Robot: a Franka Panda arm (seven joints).
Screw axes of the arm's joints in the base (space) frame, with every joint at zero. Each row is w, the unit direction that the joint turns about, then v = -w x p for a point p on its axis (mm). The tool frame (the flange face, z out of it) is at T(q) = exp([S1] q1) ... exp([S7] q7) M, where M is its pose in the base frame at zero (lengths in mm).
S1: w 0 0 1 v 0 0 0
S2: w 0 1 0 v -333 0 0
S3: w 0 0 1 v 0 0 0
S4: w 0 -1 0 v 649 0 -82.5
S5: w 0 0 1 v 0 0 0
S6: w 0 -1 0 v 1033 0 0
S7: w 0 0 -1 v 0 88 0
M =
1 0 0 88
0 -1 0 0
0 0 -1 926
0 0 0 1
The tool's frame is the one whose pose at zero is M.
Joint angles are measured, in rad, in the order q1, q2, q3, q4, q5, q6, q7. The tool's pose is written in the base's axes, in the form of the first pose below.
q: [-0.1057, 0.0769, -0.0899, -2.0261, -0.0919, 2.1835, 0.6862]
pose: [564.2 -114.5 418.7], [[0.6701 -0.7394 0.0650], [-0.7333 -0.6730 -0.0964], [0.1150 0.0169 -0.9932]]
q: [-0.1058, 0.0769, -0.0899, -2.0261, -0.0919, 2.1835, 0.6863]
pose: [564.2 -114.5 418.7], [[0.6699 -0.7396 0.0650], [-0.7335 -0.6729 -0.0964], [0.1150 0.0169 -0.9932]]
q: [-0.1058, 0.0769, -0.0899, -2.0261, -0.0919, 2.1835, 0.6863]
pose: [564.2 -114.5 418.7], [[0.6699 -0.7396 0.0650], [-0.7335 -0.6729 -0.0964], [0.1150 0.0169 -0.9932]]
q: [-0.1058, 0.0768, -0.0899, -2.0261, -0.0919, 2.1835, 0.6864]
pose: [564.1 -114.5 418.8], [[0.6698 -0.7396 0.0651], [-0.7335 -0.6728 -0.0964], [0.1151 0.0168 -0.9932]]
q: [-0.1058, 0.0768, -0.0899, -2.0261, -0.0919, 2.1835, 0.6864]
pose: [564.1 -114.5 418.8], [[0.6698 -0.7396 0.0651], [-0.7335 -0.6728 -0.0964], [0.1151 0.0168 -0.9932]]
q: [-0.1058, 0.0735, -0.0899, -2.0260, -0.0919, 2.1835, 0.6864]
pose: [563.9 -114.5 420.7], [[0.6695 -0.7397 0.0684], [-0.7335 -0.6728 -0.0968], [0.1176 0.0146 -0.9930]]
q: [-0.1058, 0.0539, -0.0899, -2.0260, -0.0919, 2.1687, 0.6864]
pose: [560.6 -114.2 430.5], [[0.6679 -0.7406 0.0732], [-0.7343 -0.6719 -0.0967], [0.1208 0.0109 -0.9926]]
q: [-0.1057, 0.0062, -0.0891, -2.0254, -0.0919, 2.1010, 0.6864]
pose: [548.9 -112.7 451.2], [[0.6665 -0.7435 0.0542], [-0.7381 -0.6684 -0.0920], [0.1046 0.0213 -0.9943]]
